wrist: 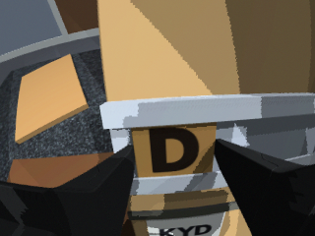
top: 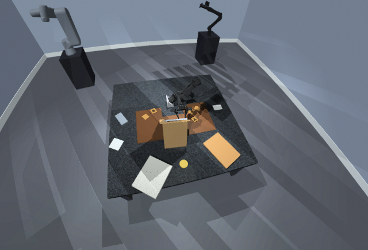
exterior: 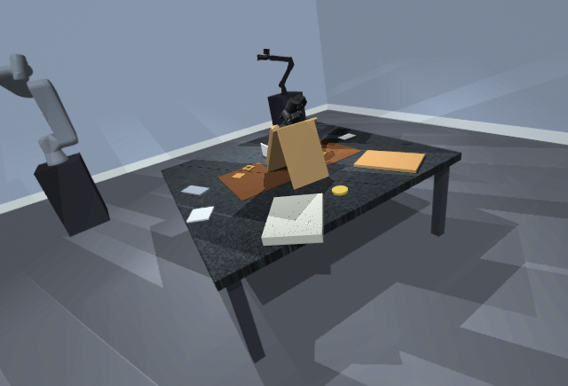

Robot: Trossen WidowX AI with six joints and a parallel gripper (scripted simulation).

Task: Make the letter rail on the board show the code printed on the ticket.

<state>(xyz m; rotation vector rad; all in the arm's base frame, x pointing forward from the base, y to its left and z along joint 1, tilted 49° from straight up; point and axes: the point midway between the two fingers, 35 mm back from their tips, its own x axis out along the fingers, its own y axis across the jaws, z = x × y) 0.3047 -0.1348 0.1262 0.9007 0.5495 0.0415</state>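
Now: gripper tip 60 mm past the white ticket and 90 mm above it. Also, from my gripper tip: white box 360 mm ahead, 370 mm to the right, 150 mm below; then brown mat 150 mm behind, 20 mm to the right, 160 mm below; then flat tan slab 330 mm ahead, 280 mm to the left, 160 mm below.
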